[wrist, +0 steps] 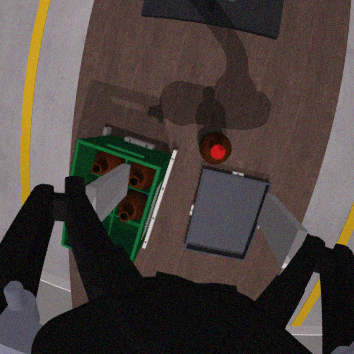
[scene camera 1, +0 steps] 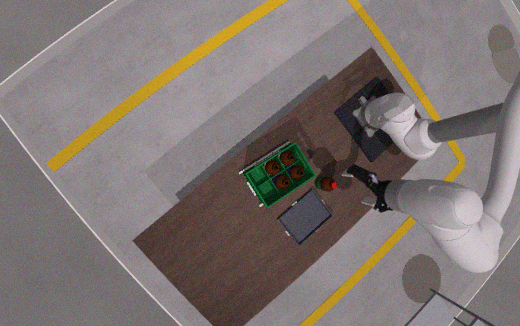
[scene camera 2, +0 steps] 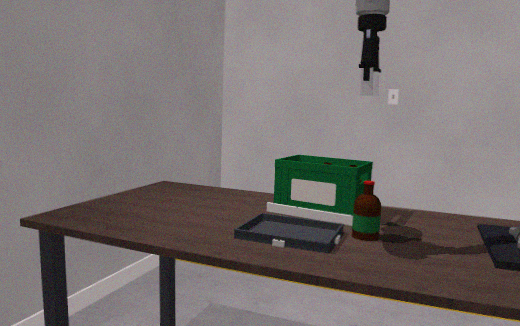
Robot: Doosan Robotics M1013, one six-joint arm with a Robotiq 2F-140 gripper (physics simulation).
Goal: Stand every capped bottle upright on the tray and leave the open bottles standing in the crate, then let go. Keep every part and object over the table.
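Frame: origin at the arm's base, x ahead, y left, z up, level; millimetres.
Seen in the pictures: gripper, between the fingertips: (wrist: 195,194) (scene camera 1: 354,186) (scene camera 2: 369,95); arm's base, origin of its link: (scene camera 1: 370,116).
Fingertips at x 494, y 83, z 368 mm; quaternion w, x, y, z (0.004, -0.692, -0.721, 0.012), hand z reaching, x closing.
Pixels of each thing's top centre, then the offset from my fingertips to it. Level surfaces: height alone.
- brown capped bottle, centre of its top: (wrist: 217,151) (scene camera 2: 369,181) (scene camera 1: 334,185) dz -231, dx -21, dy +36 mm
- dark tray, centre of its top: (scene camera 2: 291,226) (wrist: 225,218) (scene camera 1: 306,217) dz -360, dx +166, dy +126 mm
- green crate, centre of its top: (wrist: 102,211) (scene camera 2: 324,160) (scene camera 1: 281,174) dz -211, dx +161, dy -168 mm
- wooden table, height of its surface: dz -386 mm
A brown capped bottle (scene camera 1: 326,184) (scene camera 2: 366,212) (wrist: 215,147) with a red cap and green label stands upright on the table, beside the dark tray (scene camera 1: 305,217) (scene camera 2: 310,244) (wrist: 227,215) and off it. The tray holds no bottle. The green crate (scene camera 1: 268,204) (scene camera 2: 345,190) (wrist: 150,200) holds several open brown bottles (scene camera 1: 282,181) (wrist: 141,177), standing in its compartments; two compartments at one end are empty. My gripper (scene camera 1: 358,187) (scene camera 2: 370,87) (wrist: 195,194) is wide open and empty, high above the table on the capped bottle's side. One finger hides part of the crate in the wrist view.
White strips (scene camera 2: 310,213) (wrist: 160,199) lie along the crate's sides. The arm's dark base plate (scene camera 1: 350,115) (scene camera 2: 500,250) (wrist: 215,20) lies at the table's far end from the tray. The wooden table (scene camera 1: 200,250) (scene camera 2: 150,215) has its long edge near the tray.
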